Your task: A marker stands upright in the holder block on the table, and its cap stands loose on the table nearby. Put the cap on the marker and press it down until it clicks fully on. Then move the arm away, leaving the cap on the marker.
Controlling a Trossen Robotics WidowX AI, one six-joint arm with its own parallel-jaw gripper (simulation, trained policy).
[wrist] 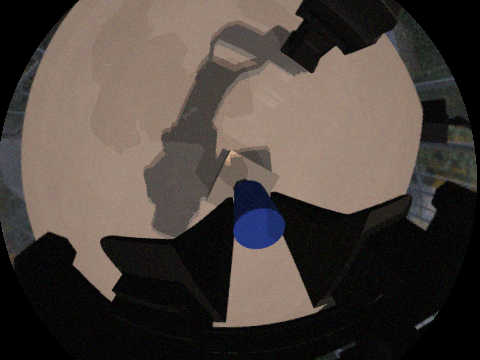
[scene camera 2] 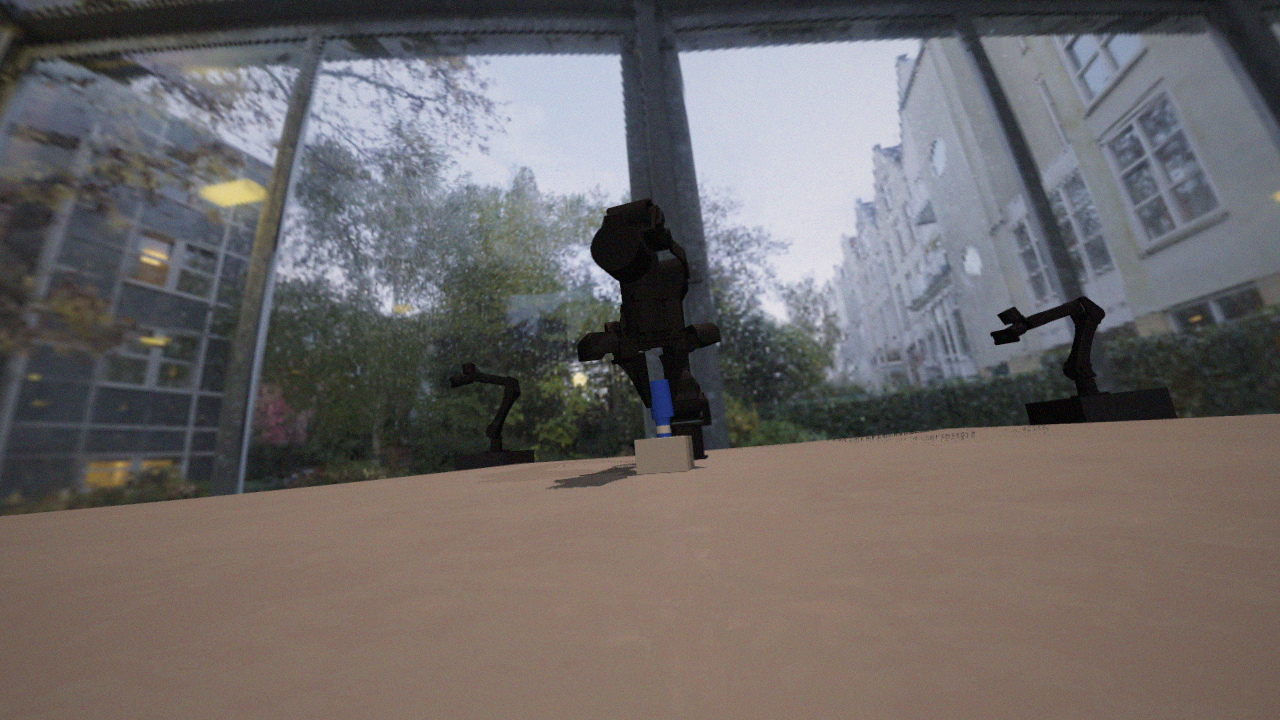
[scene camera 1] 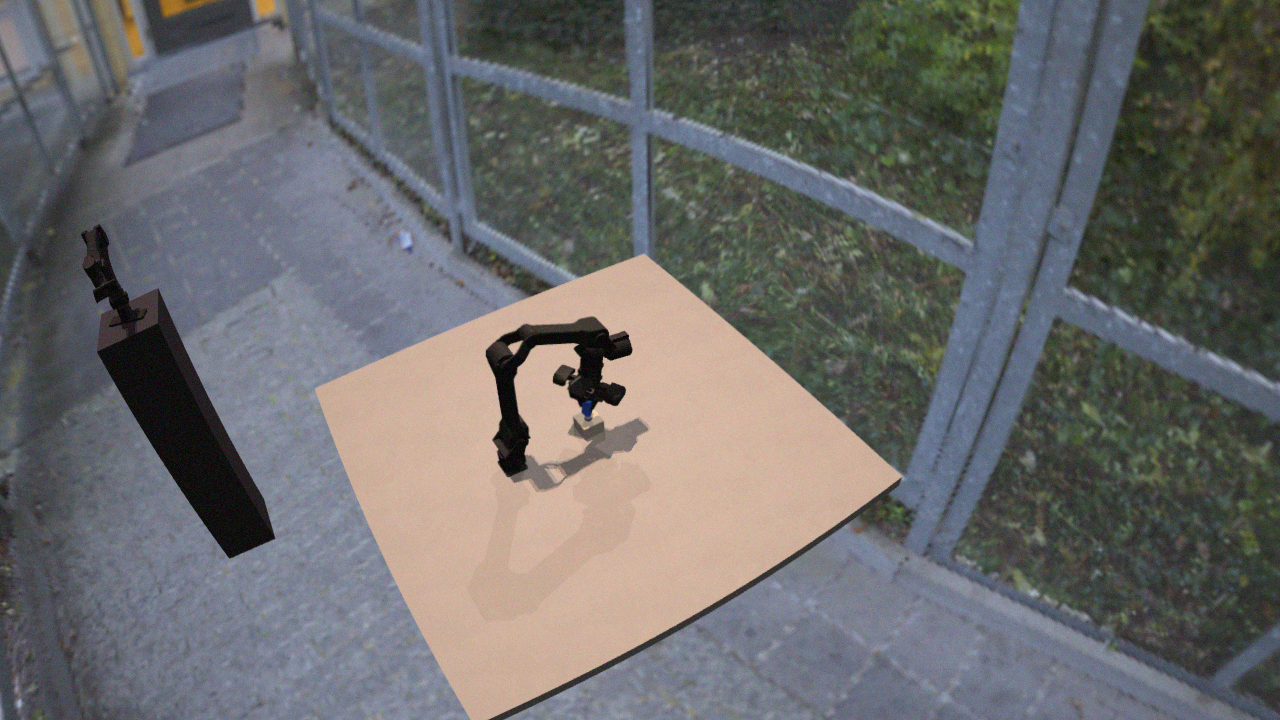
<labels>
my gripper: wrist 252, 200; scene camera 2; scene camera 1
same spot on my gripper: (scene camera 1: 599, 397) = (scene camera 2: 621, 362)
</labels>
